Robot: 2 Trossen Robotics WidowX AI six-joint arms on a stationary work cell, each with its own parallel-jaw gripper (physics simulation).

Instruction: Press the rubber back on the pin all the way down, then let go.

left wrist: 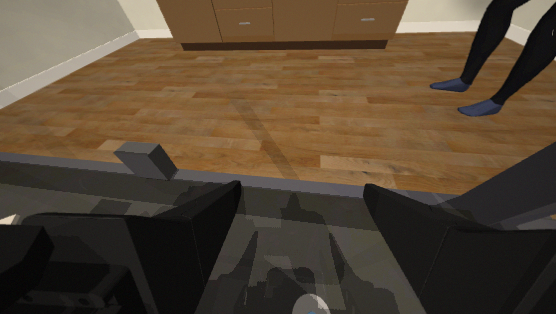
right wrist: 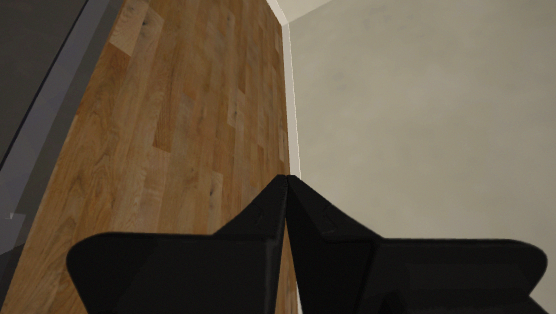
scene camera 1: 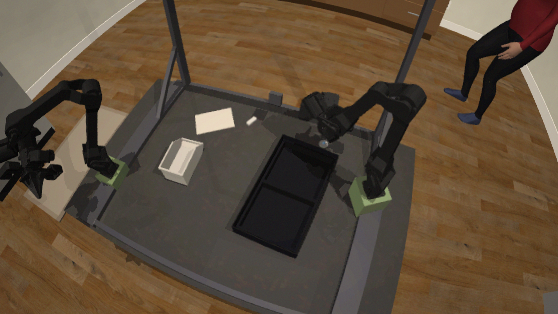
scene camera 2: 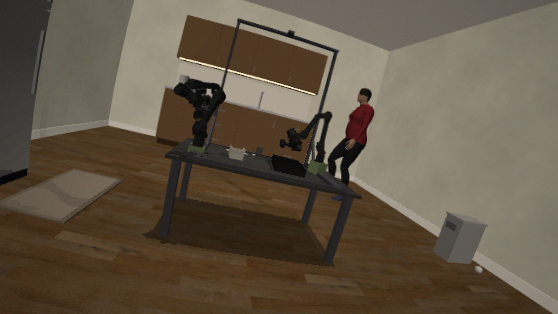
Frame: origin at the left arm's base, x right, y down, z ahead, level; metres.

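Seen in the pictures: left gripper, fingertip midpoint: point(left wrist: 301, 188) point(scene camera 2: 286, 148); right gripper, fingertip midpoint: point(right wrist: 285, 183) point(scene camera 1: 39, 198) point(scene camera 2: 208, 111); left arm's base at its link origin: point(scene camera 1: 373, 188) point(scene camera 2: 319, 162); right arm's base at its link origin: point(scene camera 1: 109, 169) point(scene camera 2: 197, 145).
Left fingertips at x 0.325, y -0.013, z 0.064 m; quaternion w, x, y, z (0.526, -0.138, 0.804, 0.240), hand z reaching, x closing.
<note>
Pixels of each thing's top centre, then the offset from my left fingertips to it. "*": a spot on its surface instead.
- small pale round disc at its top centre: point(scene camera 1: 323, 142) dz +0.019, dx -0.071, dy +0.096 m
- black two-compartment tray at its top centre: point(scene camera 1: 289, 189) point(scene camera 2: 288, 161) dz +0.188, dx -0.253, dy +0.055 m
- white open box at a spot on its surface: point(scene camera 1: 187, 176) * dz +0.513, dx -0.144, dy +0.075 m
- cream card at its top centre: point(scene camera 1: 214, 120) dz +0.409, dx +0.108, dy +0.101 m
- small white piece at its top centre: point(scene camera 1: 251, 120) dz +0.263, dx +0.078, dy +0.097 m
- grey block at its top centre: point(left wrist: 134, 148) point(scene camera 1: 275, 93) dz +0.156, dx +0.158, dy +0.048 m
A small pale round disc point(scene camera 1: 323, 144) point(left wrist: 310, 303) is on the table beside the black tray's upper right corner. Blue shows at its middle at the bottom edge of the left wrist view. Which part is the rubber back and which the pin, and how deep the back sits, I cannot tell. My left gripper point(left wrist: 301, 188) is wide open above the table, with nothing seen held. Its fingertips point past the disc towards the table's far edge. My right gripper point(right wrist: 285, 183) is shut and empty, held high at the far left of scene camera 1, away from the disc.
A black two-compartment tray point(scene camera 1: 289, 189) lies near the left arm. A white open box point(scene camera 1: 187, 176), a cream card point(scene camera 1: 215, 121) and a small white piece point(scene camera 1: 251, 121) lie farther left. A grey block point(scene camera 1: 275, 98) point(left wrist: 150, 161) stands at the far edge. A person point(scene camera 1: 530, 30) point(scene camera 2: 361, 125) stands beyond.
</note>
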